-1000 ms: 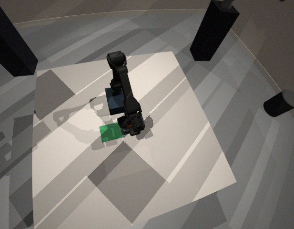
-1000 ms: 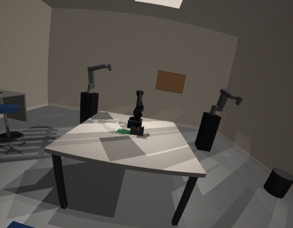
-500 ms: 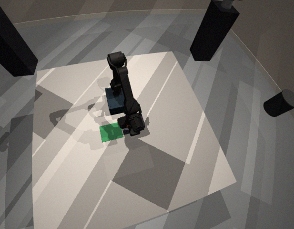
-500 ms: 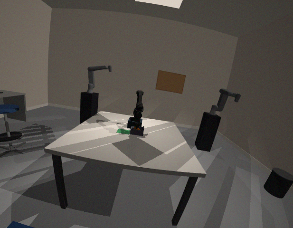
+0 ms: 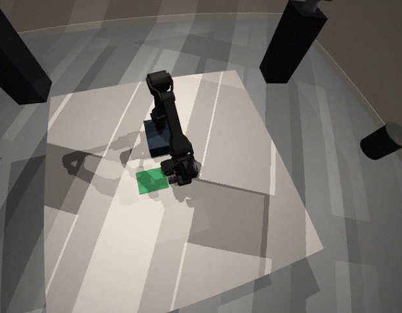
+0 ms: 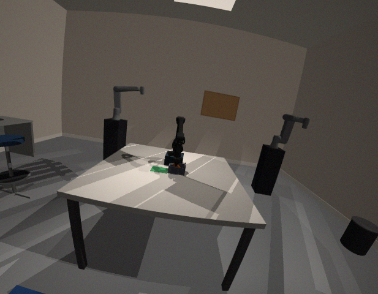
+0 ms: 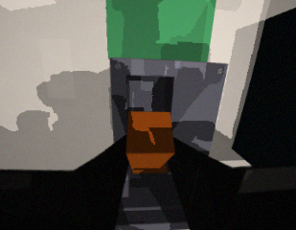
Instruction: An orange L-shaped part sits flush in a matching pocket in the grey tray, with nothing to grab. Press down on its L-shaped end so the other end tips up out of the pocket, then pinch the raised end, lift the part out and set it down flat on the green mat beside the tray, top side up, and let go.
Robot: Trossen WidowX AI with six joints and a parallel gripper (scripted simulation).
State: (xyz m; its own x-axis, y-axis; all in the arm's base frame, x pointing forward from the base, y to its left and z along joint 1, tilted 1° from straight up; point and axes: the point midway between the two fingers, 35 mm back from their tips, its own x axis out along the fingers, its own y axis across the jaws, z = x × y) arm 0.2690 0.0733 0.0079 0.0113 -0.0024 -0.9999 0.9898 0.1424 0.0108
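Right now the green mat is 140 mm to the right of my gripper tip and 80 mm below it. From my gripper tip the other things lie so: orange L-shaped part (20 mm behind, 30 mm to the left, 30 mm below).
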